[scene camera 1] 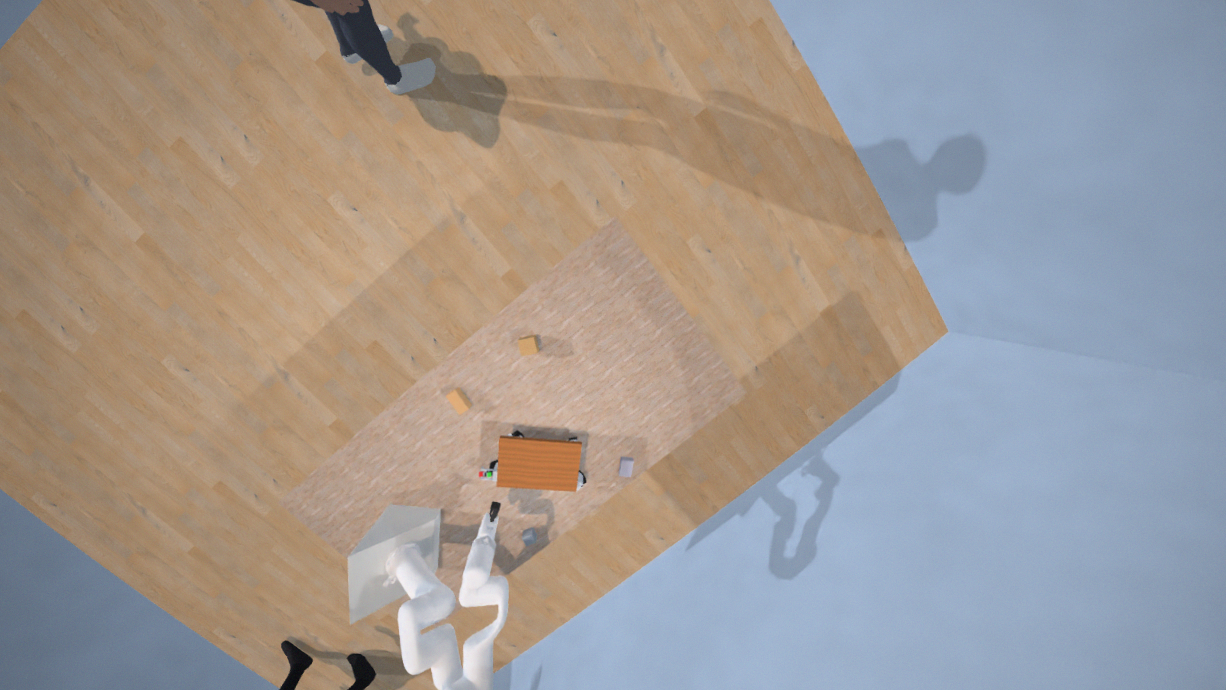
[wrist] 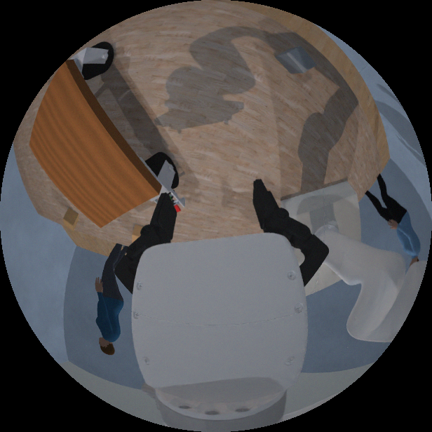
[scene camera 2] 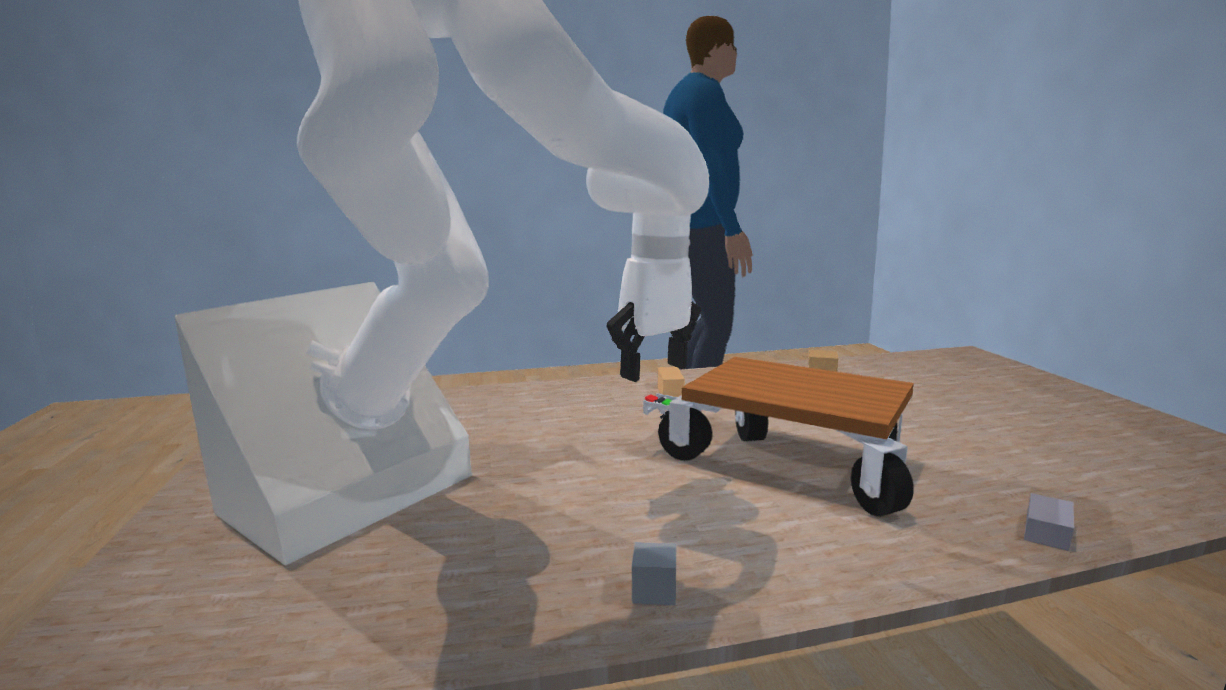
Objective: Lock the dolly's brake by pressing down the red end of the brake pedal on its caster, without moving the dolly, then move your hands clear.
dolly: scene camera 1 530, 463; wrist; scene camera 2
same spot on dolly: (wrist: 77, 145) = (scene camera 2: 787, 392)
